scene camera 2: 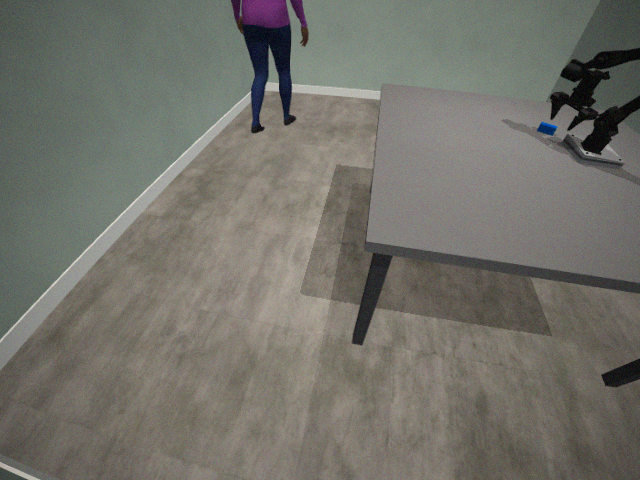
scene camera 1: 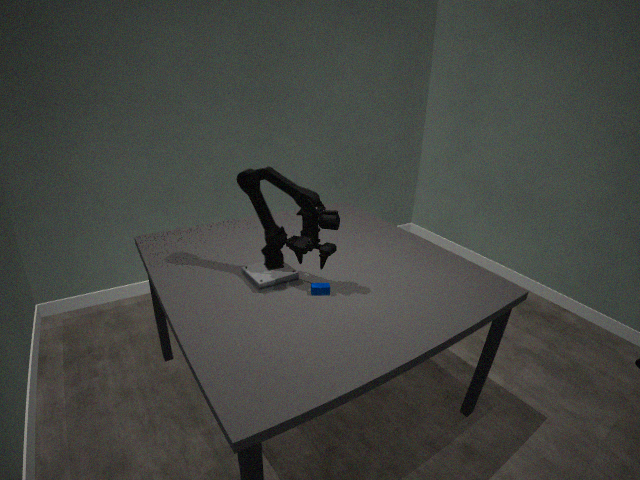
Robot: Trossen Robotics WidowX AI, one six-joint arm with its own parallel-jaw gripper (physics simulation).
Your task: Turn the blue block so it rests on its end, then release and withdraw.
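The blue block [scene camera 1: 320, 289] [scene camera 2: 546, 128] lies on a long side on the grey table [scene camera 1: 336, 341] [scene camera 2: 465, 191], wider than it is tall in scene camera 1. My gripper [scene camera 1: 311, 265] [scene camera 2: 561, 122] points down with its two fingers spread wide and nothing between them. The fingertips are above the table and apart from the block, a little to its left and higher in scene camera 1. No part of the block is covered by the fingers in either view.
The arm's pale base plate [scene camera 1: 271, 279] [scene camera 2: 610, 157] sits on the table close to the block, left of it in scene camera 1. A person [scene camera 2: 268, 51] in a purple top and blue trousers stands on the floor beyond the table's edge in scene camera 2.
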